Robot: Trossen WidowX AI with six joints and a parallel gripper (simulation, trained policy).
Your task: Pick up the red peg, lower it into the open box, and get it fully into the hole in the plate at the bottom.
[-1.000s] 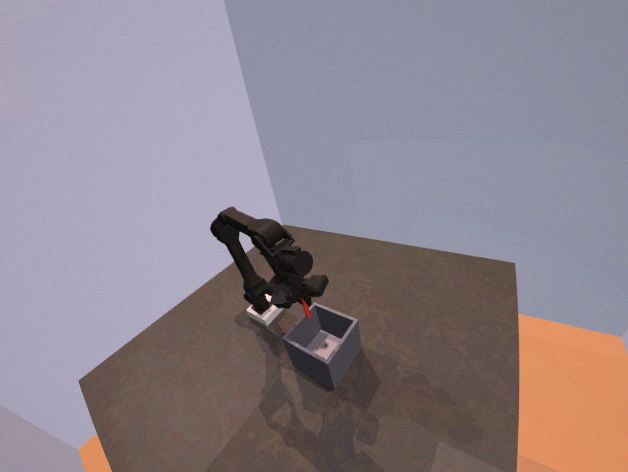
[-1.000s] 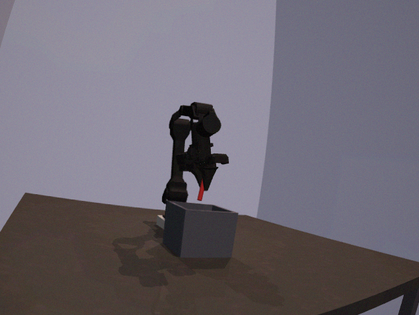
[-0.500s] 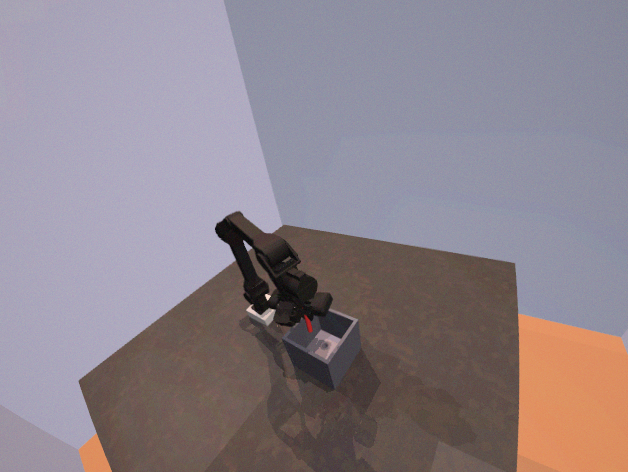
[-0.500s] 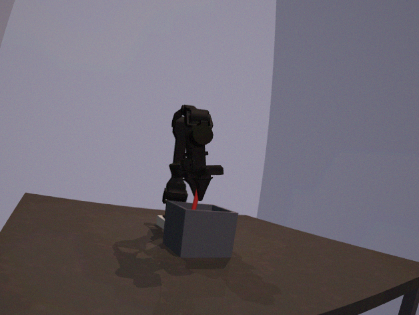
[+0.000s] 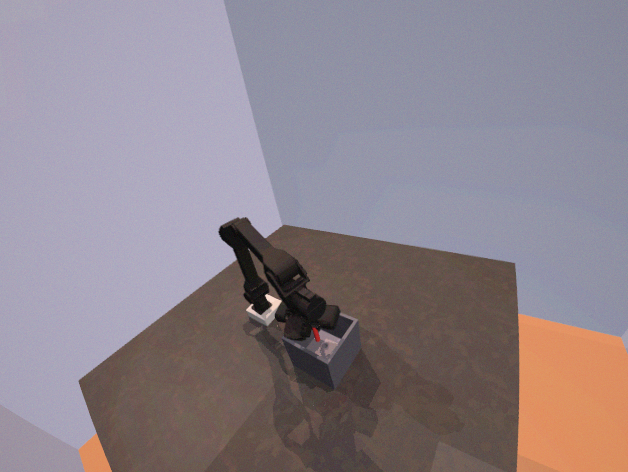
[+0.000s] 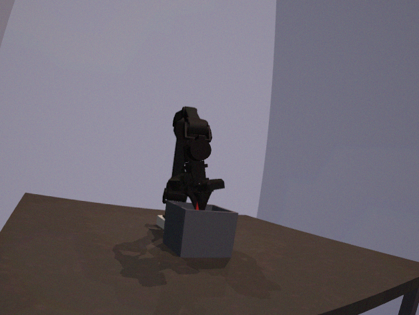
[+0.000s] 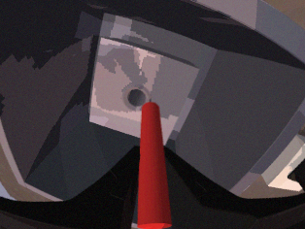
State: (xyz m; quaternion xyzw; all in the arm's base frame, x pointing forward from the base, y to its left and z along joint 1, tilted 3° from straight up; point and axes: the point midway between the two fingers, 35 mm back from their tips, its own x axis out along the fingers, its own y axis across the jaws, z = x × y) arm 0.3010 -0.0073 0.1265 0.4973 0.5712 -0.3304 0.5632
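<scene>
My gripper tip is now 10 mm to the left of the red peg and 10 mm below it.
</scene>
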